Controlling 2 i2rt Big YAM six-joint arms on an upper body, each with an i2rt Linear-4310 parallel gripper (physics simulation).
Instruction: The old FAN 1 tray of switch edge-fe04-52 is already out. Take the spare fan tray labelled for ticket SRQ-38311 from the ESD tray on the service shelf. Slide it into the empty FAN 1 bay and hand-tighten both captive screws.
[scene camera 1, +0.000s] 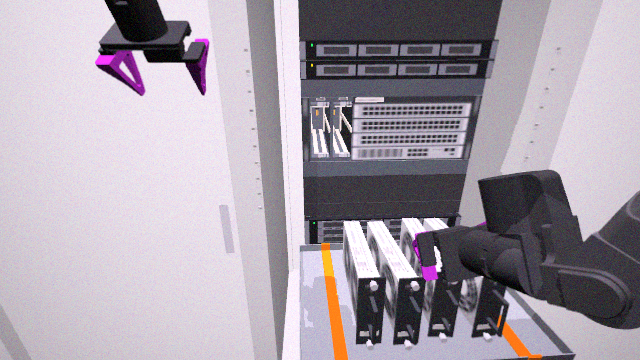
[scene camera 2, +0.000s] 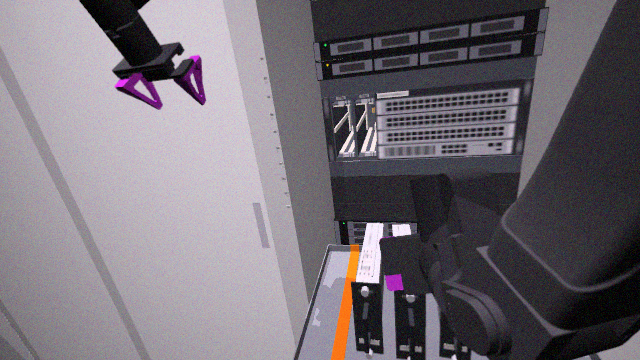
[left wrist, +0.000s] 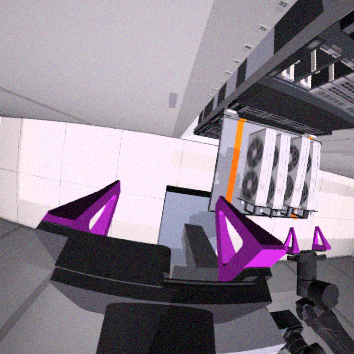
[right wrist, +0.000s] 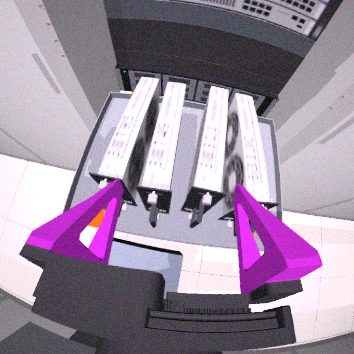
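Note:
Four fan trays stand on edge in the ESD tray (scene camera 1: 312, 295) (right wrist: 192, 120). The third from the left (scene camera 1: 440, 315) (scene camera 2: 450, 340) (right wrist: 210, 145) is the SRQ-38311 one; its number is too blurred to read here. Its black face, handle and screws point outward. My right gripper (right wrist: 176, 186) (left wrist: 304, 226) is open and empty, in front of the fan trays; in its wrist view its fingers frame the middle two. My left gripper (scene camera 1: 173, 94) (scene camera 2: 181, 105) (left wrist: 169, 192) is open and empty, high at the left. The switch shows two empty bays (scene camera 1: 320, 144) (scene camera 1: 341, 144), their labels unreadable.
The other fan trays (right wrist: 130, 130) (right wrist: 165, 140) (right wrist: 252, 150) stand close on both sides. Servers (scene camera 1: 400, 60) sit above the switch (scene camera 1: 410, 125). A cabinet side panel (scene camera 1: 270, 150) rises left of the bays. My right arm covers part of the ESD tray in scene camera 2.

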